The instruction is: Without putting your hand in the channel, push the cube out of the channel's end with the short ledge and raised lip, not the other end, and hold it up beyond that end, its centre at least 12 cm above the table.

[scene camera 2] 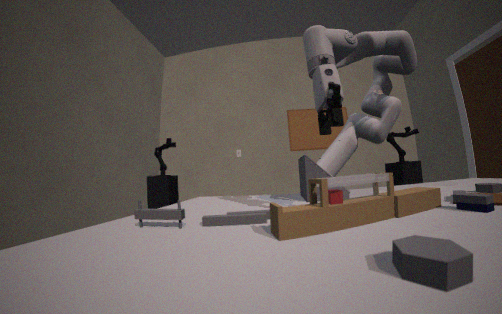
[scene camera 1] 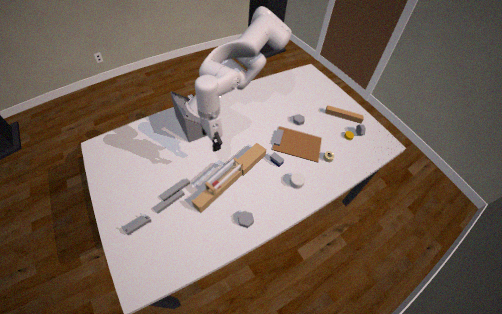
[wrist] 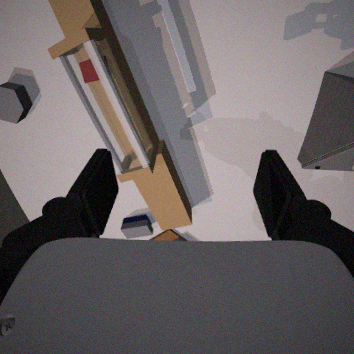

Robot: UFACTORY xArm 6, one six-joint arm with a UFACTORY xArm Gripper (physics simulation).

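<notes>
The red cube point(scene camera 1: 215, 184) point(scene camera 2: 335, 196) point(wrist: 89, 71) sits inside the wooden channel point(scene camera 2: 350, 212) point(wrist: 75, 42), under its pale see-through top strips, near the channel's left end in both scene views. Beyond that end is a short wooden ledge point(scene camera 1: 200, 202) with a raised lip point(scene camera 2: 274, 206) at its tip. A longer wooden block point(scene camera 1: 253, 156) point(scene camera 2: 419, 201) point(wrist: 167, 200) extends from the other end. My gripper point(scene camera 1: 216, 143) point(scene camera 2: 331, 126) point(wrist: 185, 169) is open and empty, high above the table on the robot-base side of the channel, apart from it and the cube.
Two grey bars point(scene camera 1: 174, 190) point(scene camera 1: 169, 202) and a grey pegged piece point(scene camera 1: 136, 224) point(scene camera 2: 160, 215) lie left of the channel. A grey hexagonal block point(scene camera 1: 245, 219) point(scene camera 2: 432, 262), grey-navy block point(scene camera 1: 276, 159) point(wrist: 137, 227), white cylinder point(scene camera 1: 297, 180) and brown board point(scene camera 1: 302, 145) lie around its other sides.
</notes>
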